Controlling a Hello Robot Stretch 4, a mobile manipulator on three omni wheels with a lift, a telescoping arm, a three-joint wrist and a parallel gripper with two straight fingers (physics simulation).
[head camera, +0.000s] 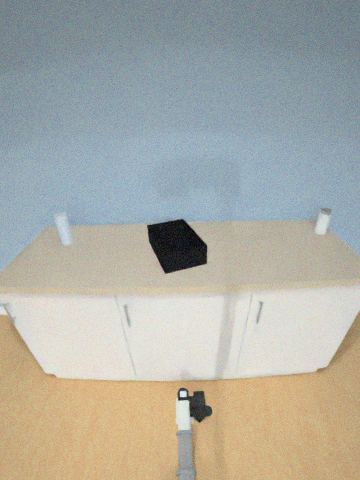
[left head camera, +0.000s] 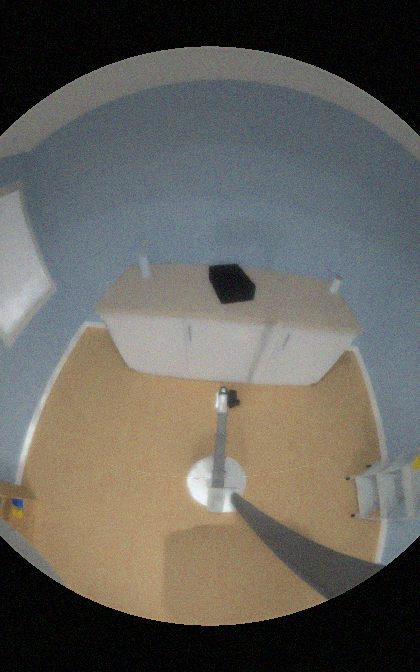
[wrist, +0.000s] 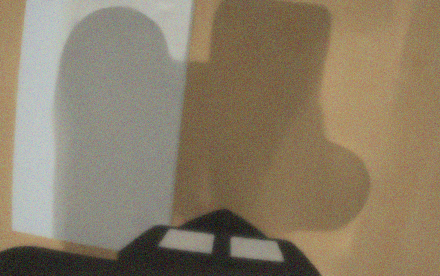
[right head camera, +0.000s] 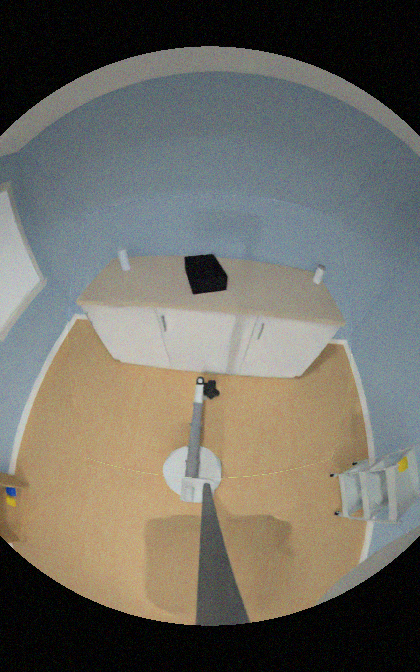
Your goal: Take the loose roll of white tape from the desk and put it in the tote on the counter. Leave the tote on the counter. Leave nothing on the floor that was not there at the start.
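Places are measured from the robot's base along level axes (x ahead, y left, z up), in millimetres.
Pixels of known places: gripper, fingertip midpoint: [head camera: 199, 420] [wrist: 222, 228].
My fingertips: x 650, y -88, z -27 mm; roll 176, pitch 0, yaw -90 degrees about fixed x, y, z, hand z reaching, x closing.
Ahead of a thing's pixels: the offset from my fingertips to its top centre. "spot": to the spot under its first point. Level surfaces: height alone.
The black tote @(440 mm ahead, 100 mm left, 1010 mm up) [head camera: 177, 246] [left head camera: 231, 283] [right head camera: 205, 274] stands on the pale wood top of the counter @(910 mm up) [head camera: 100, 265] [left head camera: 165, 297] [right head camera: 145, 290], near its middle; its inside is too dark to make out. My gripper [head camera: 200, 406] [left head camera: 233, 398] [right head camera: 211, 389] is in front of the counter, over the floor, apart from the tote. In the wrist view my gripper [wrist: 222, 228] shows at the bottom edge, shut, with no held thing visible. The loose roll of white tape and the desk cannot be made out.
A flat white rectangle @(spot: 52 mm ahead, 119 mm left, 9 mm up) [wrist: 35, 125] lies below the gripper, under its shadow. A white cylinder @(581 mm ahead, 715 mm left, 1080 mm up) [head camera: 63, 229] and a white cylinder with a grey top @(584 mm ahead, 755 mm right, 1058 mm up) [head camera: 323, 221] stand at the counter's ends. A white shelved unit [right head camera: 366, 492] is at right, wooden furniture [left head camera: 25, 490] at far left.
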